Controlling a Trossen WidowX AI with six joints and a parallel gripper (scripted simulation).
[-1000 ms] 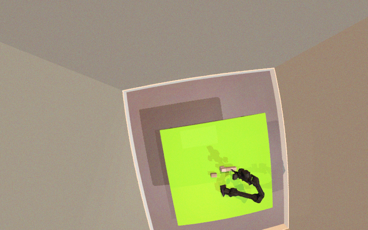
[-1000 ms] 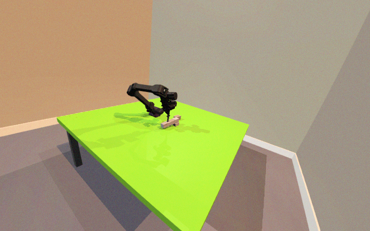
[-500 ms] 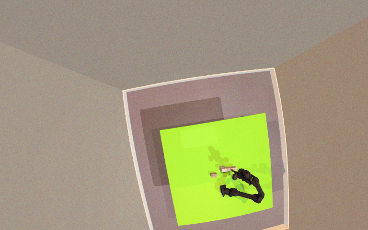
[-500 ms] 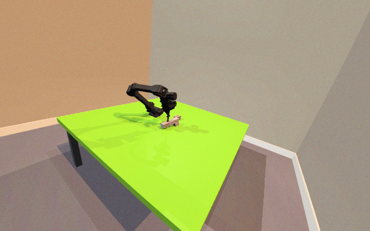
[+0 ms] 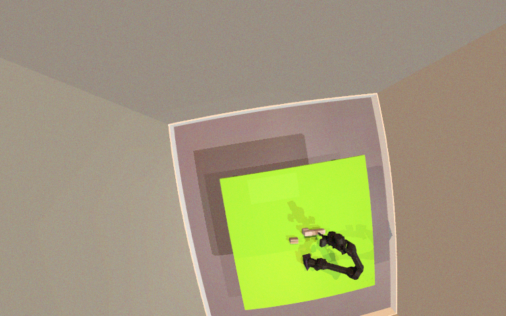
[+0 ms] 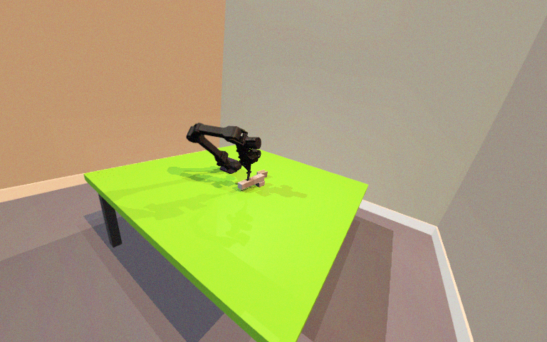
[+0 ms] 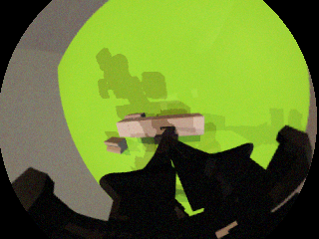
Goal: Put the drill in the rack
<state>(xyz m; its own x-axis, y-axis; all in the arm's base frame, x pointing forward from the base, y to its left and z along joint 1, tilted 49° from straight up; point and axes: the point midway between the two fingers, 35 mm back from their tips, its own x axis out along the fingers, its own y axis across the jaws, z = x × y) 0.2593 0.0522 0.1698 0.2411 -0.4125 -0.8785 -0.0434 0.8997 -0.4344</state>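
My gripper tip is now 30 mm above the small dark key. From my gripper tip the other things lie so: drill (70 mm below, 60 mm to the left); then holder block (80 mm below, 40 mm to the left); then slotted rack (210 mm to the left, 90 mm below, 80 mm behind).
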